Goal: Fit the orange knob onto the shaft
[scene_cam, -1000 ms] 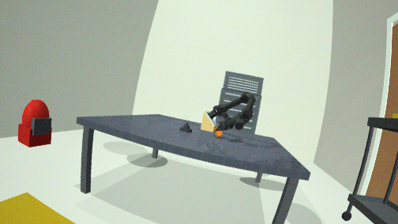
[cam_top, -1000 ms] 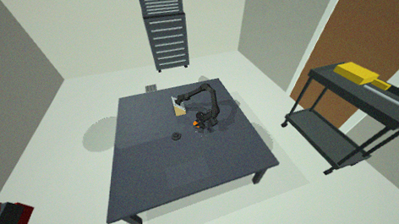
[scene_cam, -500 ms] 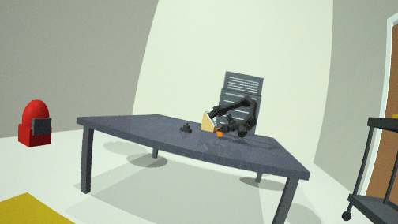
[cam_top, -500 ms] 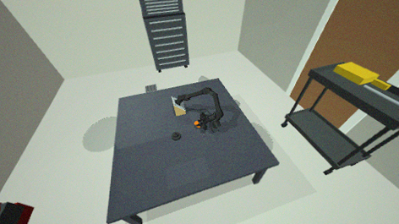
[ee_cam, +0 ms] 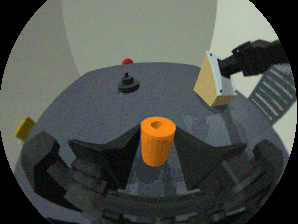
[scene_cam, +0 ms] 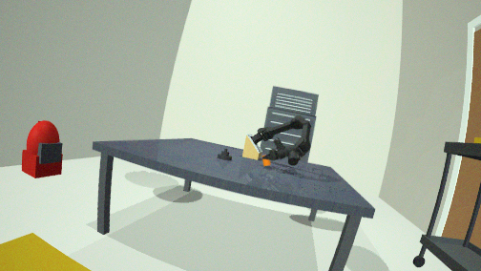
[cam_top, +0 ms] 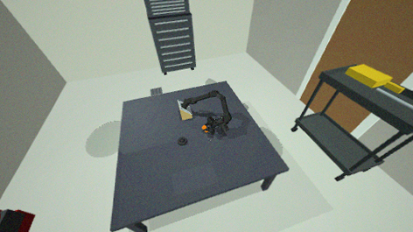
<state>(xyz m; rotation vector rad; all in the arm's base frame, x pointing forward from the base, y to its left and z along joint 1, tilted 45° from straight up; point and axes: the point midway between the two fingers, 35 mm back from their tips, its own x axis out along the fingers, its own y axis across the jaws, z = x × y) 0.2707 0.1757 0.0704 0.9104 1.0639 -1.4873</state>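
Now: the orange knob 2 cm to the left of my gripper tip and 1 cm below it. Also, from my gripper tip: dark shaft fixture: 7 cm ahead, 21 cm to the right, 2 cm below.
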